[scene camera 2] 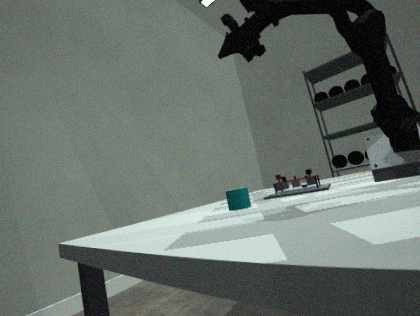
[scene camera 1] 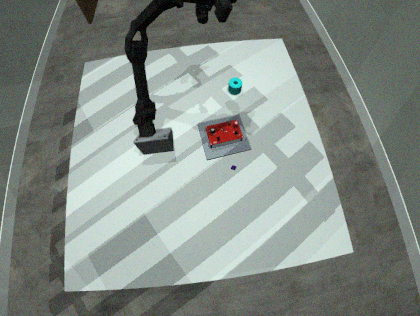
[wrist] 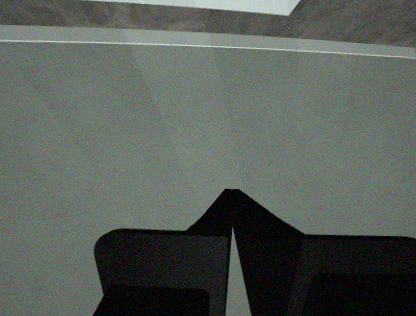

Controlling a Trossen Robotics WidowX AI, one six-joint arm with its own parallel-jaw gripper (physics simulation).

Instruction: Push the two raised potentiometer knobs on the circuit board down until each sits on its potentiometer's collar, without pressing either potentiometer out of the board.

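Places are measured from the arm's base along level axes (x left, y ahead, z down), in metres.
Pixels of known places: gripper, fingertip midpoint: [scene camera 2: 218, 57] [scene camera 1: 236, 0] [wrist: 231, 196]; arm's base at its link origin: [scene camera 2: 405, 143] [scene camera 1: 147, 134].
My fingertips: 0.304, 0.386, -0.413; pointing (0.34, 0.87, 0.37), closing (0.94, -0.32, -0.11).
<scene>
For each thing: its top centre in the pictures, then the offset to it from my fingertips, as dx, dy, dz. "pt": a spot on its surface instead. Level surfaces: height alone.
- grey base plate at a spot on its surface: [scene camera 1: 229, 151] pt -0.363, -0.011, +0.498
- red knob at its top centre: [scene camera 2: 277, 174] -0.249, +0.021, +0.425
- black knob at its top centre: [scene camera 2: 308, 169] -0.280, -0.089, +0.429
- teal cylinder at its top centre: [scene camera 2: 236, 189] [scene camera 1: 235, 82] +0.004, +0.040, +0.446
- white table at its surface level: dz +0.507
- small dark purple piece at its top centre: [scene camera 1: 233, 167] -0.443, +0.004, +0.492
The red circuit board [scene camera 1: 224, 133] [scene camera 2: 306, 177] stands on short posts above a grey base plate [scene camera 1: 229, 151]. A red knob [scene camera 2: 278, 177] and a black knob [scene camera 2: 308, 171] stand up from it in scene camera 2. Their gaps to the collars are too small to tell. My gripper [scene camera 2: 220, 56] [wrist: 231, 196] is shut, its fingertips together with nothing between them. It is high above the table, well away from the board. In scene camera 1 part of it shows at the top edge. The board does not show in the wrist view.
A teal cylinder [scene camera 1: 235, 89] [scene camera 2: 238, 199] stands on the white table [scene camera 1: 125, 270] [scene camera 2: 150, 252], beyond the board in scene camera 1. A small dark purple piece [scene camera 1: 233, 167] lies in front of the base plate. The arm's base [scene camera 1: 159, 144] is left of the board. A shelf unit [scene camera 2: 326, 150] stands behind.
</scene>
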